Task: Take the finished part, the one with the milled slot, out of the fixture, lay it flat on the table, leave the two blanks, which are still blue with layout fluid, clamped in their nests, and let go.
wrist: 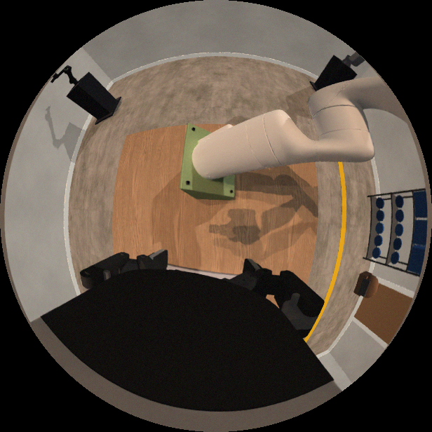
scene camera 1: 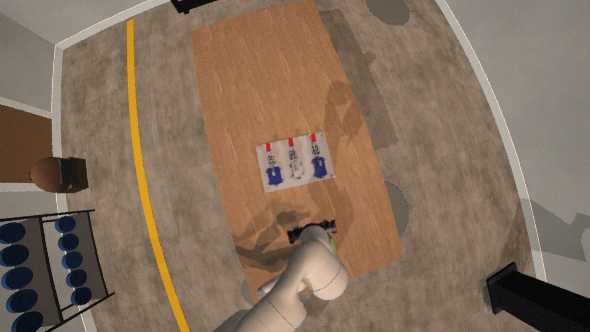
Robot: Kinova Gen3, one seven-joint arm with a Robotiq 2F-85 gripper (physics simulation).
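Observation:
The finished part, pale silver, sits in the middle nest of the light grey fixture plate, between two blue blanks. Its slot is too small to make out. Red-tipped toggle clamps stand behind the three parts; whether each presses on its part cannot be told. My gripper is open and empty, above the table and apart from the fixture, on its robot-base side. In the wrist view the gripper body hides the parts and most of the plate.
The wooden table carries the fixture. The green arm base stands on it near the gripper, partly hidden by the arm. A rack with blue items stands on the floor beyond the yellow line.

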